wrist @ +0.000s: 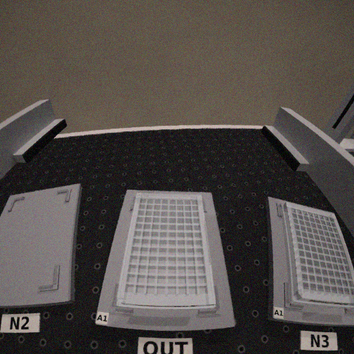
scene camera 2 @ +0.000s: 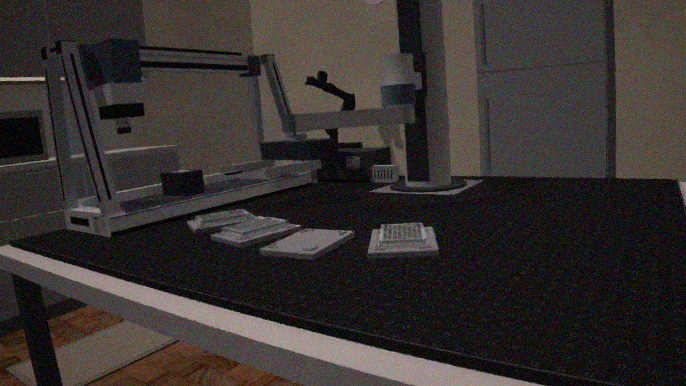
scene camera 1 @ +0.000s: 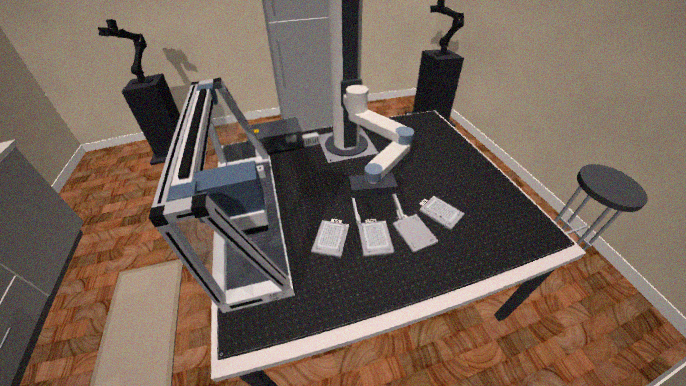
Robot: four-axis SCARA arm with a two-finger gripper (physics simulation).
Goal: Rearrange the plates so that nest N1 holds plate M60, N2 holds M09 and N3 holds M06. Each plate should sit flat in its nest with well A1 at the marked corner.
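Frame: origin at the arm's base, x ahead, y left, z up, level; centimetres.
Seen in the pictures: gripper, fingertip midpoint: (scene camera 2: 241, 172) (scene camera 1: 380, 220); arm's base, origin of the base link: (scene camera 2: 428, 189) (scene camera 1: 346, 145).
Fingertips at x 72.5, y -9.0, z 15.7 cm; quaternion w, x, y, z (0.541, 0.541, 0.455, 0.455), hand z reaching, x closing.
Pixels of each thing's top centre, then the offset from my fingertips to it. "spot": a spot on its surface instead.
- Nest OUT, middle of its top: (scene camera 2: 256, 228) (scene camera 1: 375, 236) dx -2.6, dy -0.1, dz -12.9 cm
- white well plate, middle of its top: (scene camera 2: 255, 223) (scene camera 1: 375, 234) dx -2.6, dy -0.1, dz -11.8 cm
- Nest N2, middle of its top: (scene camera 2: 308, 237) (scene camera 1: 415, 230) dx -0.1, dy +16.8, dz -12.8 cm
- dark box, surface spot: (scene camera 2: 350, 162) spot: dx -75.9, dy -23.6, dz -6.9 cm
My gripper (scene camera 1: 379, 219) (wrist: 163, 109) is open and empty, above and behind nests OUT and N2; its fingers are hidden in scene camera 2. Nest OUT (scene camera 1: 377, 253) (wrist: 165, 321) holds a white well plate (scene camera 1: 375, 234) (scene camera 2: 257, 227) (wrist: 167, 245). Nest N3 (wrist: 276, 250) holds another plate (scene camera 1: 331, 235) (scene camera 2: 225, 218) (wrist: 322, 255), lying flat. Nest N2 (scene camera 1: 416, 232) (scene camera 2: 307, 242) (wrist: 37, 240) is empty. Nest N1, at the right, holds a plate (scene camera 1: 440, 209) (scene camera 2: 402, 232). Plate lettering is not readable; A1 tags show on OUT and N3.
A gantry frame (scene camera 1: 176, 215) (scene camera 2: 87, 135) stands on the table's left side, its base rail close to N3. The arm's column (scene camera 1: 338, 75) (scene camera 2: 439, 100) rises behind the nests. A dark box (scene camera 1: 277, 132) (scene camera 2: 350, 162) stands at the back left.
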